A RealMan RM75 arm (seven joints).
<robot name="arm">
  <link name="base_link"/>
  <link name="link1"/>
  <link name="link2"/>
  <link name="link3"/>
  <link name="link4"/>
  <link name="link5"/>
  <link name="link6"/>
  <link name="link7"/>
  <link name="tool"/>
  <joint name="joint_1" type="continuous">
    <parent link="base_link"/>
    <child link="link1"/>
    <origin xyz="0 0 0.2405" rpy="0 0 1.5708"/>
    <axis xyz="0 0 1"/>
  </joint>
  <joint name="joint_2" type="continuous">
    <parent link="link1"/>
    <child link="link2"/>
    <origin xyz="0 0 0" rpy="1.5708 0 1.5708"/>
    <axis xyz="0 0 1"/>
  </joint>
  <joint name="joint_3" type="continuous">
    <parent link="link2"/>
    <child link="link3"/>
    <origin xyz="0 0.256 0" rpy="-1.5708 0 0"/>
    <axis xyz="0 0 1"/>
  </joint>
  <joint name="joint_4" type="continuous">
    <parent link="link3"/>
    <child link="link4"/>
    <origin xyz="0 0 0" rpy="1.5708 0 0"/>
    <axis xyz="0 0 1"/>
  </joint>
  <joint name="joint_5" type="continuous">
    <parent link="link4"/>
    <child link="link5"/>
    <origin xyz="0 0.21 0" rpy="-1.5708 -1.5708 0"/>
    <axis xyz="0 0 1"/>
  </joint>
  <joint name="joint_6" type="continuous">
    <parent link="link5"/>
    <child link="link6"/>
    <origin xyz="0 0 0" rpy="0 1.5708 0"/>
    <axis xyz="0 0 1"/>
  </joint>
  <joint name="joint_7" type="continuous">
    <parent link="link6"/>
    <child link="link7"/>
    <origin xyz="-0.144 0 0" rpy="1.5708 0 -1.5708"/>
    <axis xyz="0 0 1"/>
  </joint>
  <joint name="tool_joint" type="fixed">
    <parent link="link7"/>
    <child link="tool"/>
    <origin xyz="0 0 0" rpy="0 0 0"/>
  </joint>
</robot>
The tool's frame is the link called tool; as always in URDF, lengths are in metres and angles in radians. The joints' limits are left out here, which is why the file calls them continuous.
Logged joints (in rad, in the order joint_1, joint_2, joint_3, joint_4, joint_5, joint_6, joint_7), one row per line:
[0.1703 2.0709 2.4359 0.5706 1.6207 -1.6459 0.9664]
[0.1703 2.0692 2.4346 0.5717 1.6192 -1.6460 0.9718]
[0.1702 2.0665 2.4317 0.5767 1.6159 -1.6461 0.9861]
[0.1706 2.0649 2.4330 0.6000 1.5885 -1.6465 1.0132]
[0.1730 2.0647 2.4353 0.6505 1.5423 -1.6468 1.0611]
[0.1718 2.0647 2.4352 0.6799 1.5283 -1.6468 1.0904]
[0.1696 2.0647 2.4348 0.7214 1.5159 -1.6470 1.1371]
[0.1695 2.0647 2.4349 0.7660 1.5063 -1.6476 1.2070]
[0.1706 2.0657 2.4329 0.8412 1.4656 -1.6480 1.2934]
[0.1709 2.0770 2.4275 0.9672 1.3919 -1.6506 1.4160]
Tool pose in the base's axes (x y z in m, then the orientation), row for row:
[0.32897 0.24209 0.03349 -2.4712 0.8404 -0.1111]
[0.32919 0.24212 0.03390 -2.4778 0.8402 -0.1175]
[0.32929 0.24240 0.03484 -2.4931 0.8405 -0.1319]
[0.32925 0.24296 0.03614 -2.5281 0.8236 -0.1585]
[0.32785 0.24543 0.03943 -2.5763 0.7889 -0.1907]
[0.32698 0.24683 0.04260 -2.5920 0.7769 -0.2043]
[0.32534 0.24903 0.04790 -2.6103 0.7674 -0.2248]
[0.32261 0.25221 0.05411 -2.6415 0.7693 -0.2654]
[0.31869 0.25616 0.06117 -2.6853 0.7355 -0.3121]
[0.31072 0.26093 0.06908 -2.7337 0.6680 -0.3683]
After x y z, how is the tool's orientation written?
As angles about the fixed x, y, z axes (roll, pitch, yaw), in radians.
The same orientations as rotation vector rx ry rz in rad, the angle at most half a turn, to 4 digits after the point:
[-2.2417 0.4777 0.9665]
[-2.2448 0.4820 0.9660]
[-2.2519 0.4918 0.9659]
[-2.2795 0.5019 0.9487]
[-2.3255 0.5094 0.9140]
[-2.3396 0.5159 0.9005]
[-2.3515 0.5303 0.8881]
[-2.3594 0.5667 0.8869]
[-2.3944 0.5993 0.8470]
[-2.4472 0.6400 0.7651]

